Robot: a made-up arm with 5 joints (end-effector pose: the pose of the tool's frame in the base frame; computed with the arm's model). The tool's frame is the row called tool. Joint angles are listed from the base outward.
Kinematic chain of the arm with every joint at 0, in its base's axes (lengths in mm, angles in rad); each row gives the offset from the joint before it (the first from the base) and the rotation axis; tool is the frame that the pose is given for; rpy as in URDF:
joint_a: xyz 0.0 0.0 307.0 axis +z
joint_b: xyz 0.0 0.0 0.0 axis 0 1 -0.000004
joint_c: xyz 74.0 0.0 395.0 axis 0 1 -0.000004
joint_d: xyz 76.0 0.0 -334.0 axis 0 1 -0.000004
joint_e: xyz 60.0 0.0 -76.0 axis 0 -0.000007 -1
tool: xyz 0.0 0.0 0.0 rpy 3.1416 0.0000 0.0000
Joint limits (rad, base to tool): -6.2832..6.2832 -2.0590..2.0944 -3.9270..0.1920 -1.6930..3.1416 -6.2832..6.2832
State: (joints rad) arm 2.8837 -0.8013 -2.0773 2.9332 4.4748
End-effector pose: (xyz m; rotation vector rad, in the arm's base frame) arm 0.1576 -0.0416 0.8981 -2.1786 2.2233 -0.0730
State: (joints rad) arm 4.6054 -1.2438 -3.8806 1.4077 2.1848
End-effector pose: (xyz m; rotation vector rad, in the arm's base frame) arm 0.0766 0.7135 0.3317 -0.2737 -0.7261 -2.5399
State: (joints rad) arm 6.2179 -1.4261 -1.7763 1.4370 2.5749
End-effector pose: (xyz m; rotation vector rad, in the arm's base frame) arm -0.4125 0.0270 0.8395 -0.3464 1.3525 -0.5277
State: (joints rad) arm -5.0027 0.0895 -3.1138 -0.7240 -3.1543
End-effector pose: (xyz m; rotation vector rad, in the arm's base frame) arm -0.0057 -0.0192 1.0626 0.3905 -0.5173 1.2265
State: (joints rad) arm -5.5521 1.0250 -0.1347 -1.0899 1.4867
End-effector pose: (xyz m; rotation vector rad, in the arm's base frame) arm 0.1773 0.1590 0.1170 -2.7513 1.0919 -0.1321
